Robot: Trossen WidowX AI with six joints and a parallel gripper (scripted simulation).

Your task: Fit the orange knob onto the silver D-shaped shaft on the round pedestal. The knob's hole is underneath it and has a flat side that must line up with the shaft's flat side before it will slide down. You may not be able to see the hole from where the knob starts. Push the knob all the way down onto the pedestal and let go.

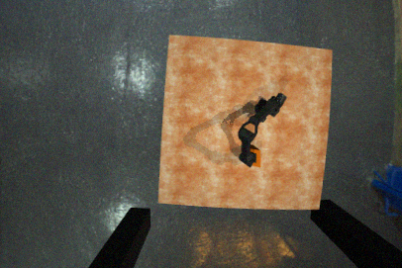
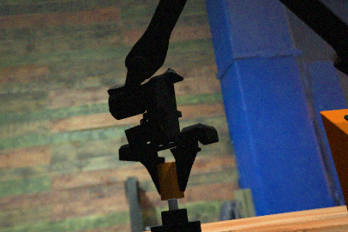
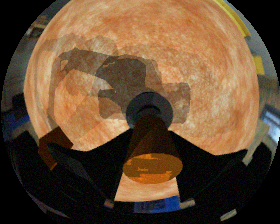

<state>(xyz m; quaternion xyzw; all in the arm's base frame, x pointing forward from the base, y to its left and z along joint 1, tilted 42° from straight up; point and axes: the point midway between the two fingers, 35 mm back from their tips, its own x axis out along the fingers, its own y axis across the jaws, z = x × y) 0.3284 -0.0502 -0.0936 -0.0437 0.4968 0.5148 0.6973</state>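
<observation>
Right now my gripper tip is 30 mm below the orange knob. Round my gripper tip: dark round pedestal (40 mm below).
</observation>
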